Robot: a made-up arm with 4 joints. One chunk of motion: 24 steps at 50 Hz.
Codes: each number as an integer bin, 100 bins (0 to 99) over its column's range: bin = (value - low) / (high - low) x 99, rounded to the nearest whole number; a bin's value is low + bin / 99 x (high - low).
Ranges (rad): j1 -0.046..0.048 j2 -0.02..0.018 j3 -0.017..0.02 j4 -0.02..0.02
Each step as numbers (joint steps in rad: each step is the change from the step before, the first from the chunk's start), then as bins.
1 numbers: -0.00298 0.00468 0.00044 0.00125
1 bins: 45 64 47 53
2 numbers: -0.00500 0.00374 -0.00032 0.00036
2 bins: 43 62 45 50
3 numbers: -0.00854 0.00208 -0.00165 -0.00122
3 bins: 39 58 41 46
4 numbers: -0.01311 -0.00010 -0.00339 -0.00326
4 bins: 35 52 36 41
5 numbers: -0.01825 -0.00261 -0.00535 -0.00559
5 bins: 29 45 31 36
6 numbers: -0.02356 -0.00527 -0.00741 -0.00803
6 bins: 24 38 26 30
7 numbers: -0.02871 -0.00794 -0.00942 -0.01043
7 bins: 18 31 20 24
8 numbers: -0.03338 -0.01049 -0.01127 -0.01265
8 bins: 13 25 15 18
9 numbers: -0.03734 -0.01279 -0.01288 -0.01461
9 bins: 9 19 11 13
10 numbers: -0.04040 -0.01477 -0.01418 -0.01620
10 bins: 6 14 8 9
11 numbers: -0.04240 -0.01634 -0.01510 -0.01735
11 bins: 4 10 5 7
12 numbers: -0.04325 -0.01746 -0.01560 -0.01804
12 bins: 3 7 4 5
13 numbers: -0.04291 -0.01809 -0.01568 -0.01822
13 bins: 3 5 4 4
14 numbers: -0.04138 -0.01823 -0.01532 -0.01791
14 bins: 5 5 4 5
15 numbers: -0.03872 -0.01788 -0.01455 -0.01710
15 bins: 8 6 7 7
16 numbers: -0.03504 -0.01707 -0.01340 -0.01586
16 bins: 12 8 10 10
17 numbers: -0.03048 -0.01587 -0.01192 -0.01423
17 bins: 16 11 14 14
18 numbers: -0.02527 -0.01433 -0.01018 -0.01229
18 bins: 22 15 18 19
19 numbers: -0.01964 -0.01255 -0.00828 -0.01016
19 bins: 28 19 23 24
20 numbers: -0.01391 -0.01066 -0.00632 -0.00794
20 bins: 34 24 29 30
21 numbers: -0.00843 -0.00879 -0.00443 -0.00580
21 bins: 40 29 34 35
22 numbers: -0.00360 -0.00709 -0.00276 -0.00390
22 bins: 45 34 38 40
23 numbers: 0.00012 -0.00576 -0.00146 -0.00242
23 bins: 49 37 42 44
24 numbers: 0.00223 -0.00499 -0.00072 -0.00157
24 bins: 51 39 44 46
